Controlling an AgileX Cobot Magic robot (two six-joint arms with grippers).
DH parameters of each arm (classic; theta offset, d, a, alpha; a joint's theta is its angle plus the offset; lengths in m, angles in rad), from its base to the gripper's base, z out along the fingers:
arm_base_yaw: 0 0.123 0 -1.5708
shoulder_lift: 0.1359 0 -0.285 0
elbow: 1.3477 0 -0.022 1.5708
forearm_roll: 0 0.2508 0 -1.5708
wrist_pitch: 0 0 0.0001 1.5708
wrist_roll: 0 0.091 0 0
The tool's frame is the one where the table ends.
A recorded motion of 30 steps. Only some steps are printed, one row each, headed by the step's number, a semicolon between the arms.
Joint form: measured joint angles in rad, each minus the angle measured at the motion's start. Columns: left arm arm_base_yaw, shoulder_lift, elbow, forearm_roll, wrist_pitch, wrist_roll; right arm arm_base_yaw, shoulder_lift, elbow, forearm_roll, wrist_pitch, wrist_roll.
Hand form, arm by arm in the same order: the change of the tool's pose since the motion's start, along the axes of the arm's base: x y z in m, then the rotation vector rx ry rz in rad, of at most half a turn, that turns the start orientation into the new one. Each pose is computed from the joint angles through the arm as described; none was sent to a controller.
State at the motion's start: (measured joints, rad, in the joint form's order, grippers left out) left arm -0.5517 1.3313 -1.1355 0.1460 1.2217 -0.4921; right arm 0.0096 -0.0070 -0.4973 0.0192 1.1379 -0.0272
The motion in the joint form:
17: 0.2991 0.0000 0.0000 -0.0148 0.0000 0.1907; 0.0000 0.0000 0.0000 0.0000 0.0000 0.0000
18: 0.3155 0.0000 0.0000 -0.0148 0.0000 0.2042; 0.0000 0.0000 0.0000 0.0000 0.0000 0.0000
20: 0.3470 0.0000 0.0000 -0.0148 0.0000 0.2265; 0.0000 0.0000 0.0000 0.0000 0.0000 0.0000
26: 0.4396 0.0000 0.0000 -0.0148 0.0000 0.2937; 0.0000 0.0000 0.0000 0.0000 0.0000 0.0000
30: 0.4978 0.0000 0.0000 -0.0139 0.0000 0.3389; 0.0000 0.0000 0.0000 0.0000 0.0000 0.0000
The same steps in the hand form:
17: 0.0247 0.0671 -0.0002 0.0381 0.0107 0.1172; 0.0000 0.0000 0.0000 0.0000 0.0000 0.0000
18: 0.0255 0.0711 -0.0002 0.0417 0.0113 0.1206; 0.0000 0.0000 0.0000 0.0000 0.0000 0.0000
20: 0.0268 0.0786 -0.0002 0.0475 0.0127 0.1306; 0.0000 0.0000 0.0000 0.0000 0.0000 0.0000
26: 0.0294 0.1011 -0.0002 0.0649 0.0179 0.1584; 0.0000 0.0000 0.0000 0.0000 0.0000 0.0000
30: 0.0299 0.1154 -0.0002 0.0772 0.0220 0.1730; 0.0000 0.0000 0.0000 0.0000 0.0000 0.0000

